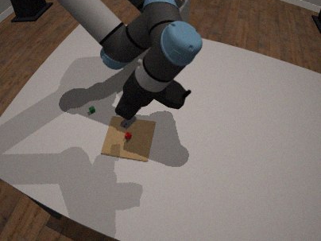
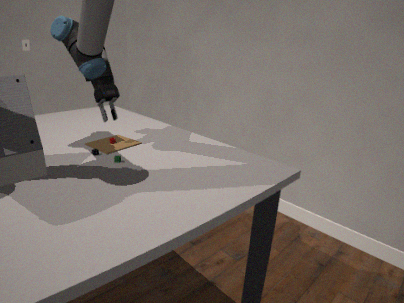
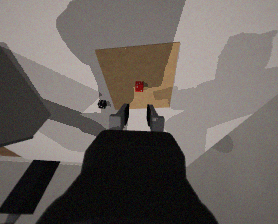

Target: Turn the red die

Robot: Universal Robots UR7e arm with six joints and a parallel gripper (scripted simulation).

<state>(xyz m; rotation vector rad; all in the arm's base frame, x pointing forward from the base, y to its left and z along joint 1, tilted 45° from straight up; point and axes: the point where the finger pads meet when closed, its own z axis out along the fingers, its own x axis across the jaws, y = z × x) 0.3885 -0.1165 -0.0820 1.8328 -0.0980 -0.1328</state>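
My hand is 10 mm to the left of the red die and 90 mm above it. From my hand the other things lie so: green die 70 mm behind, 160 mm to the right, 90 mm below; black die 90 mm behind, 60 mm to the right, 90 mm below; tan mat 10 mm to the right, 100 mm below.
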